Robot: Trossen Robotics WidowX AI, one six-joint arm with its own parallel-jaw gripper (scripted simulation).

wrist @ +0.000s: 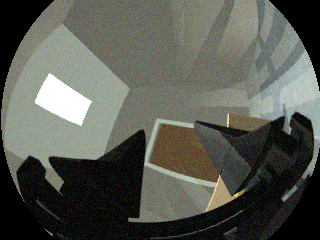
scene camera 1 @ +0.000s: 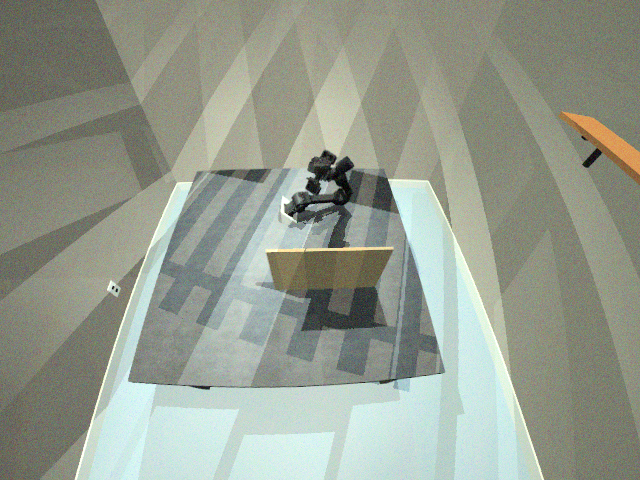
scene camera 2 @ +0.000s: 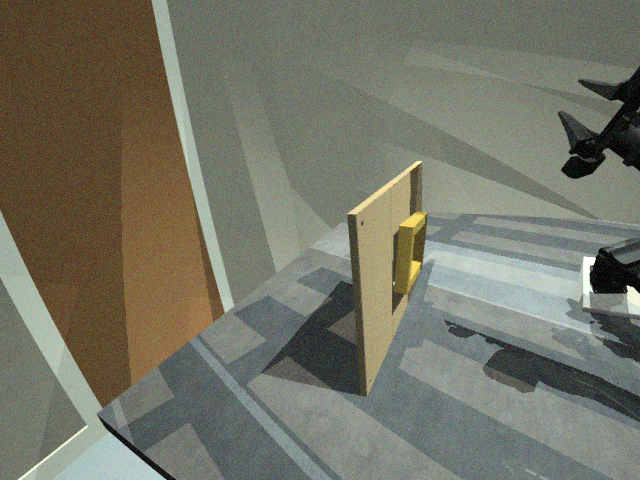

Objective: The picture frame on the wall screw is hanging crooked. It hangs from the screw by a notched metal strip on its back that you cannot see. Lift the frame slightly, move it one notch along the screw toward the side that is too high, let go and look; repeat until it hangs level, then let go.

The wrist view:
my gripper: 169,129
wooden wall board: 234,121
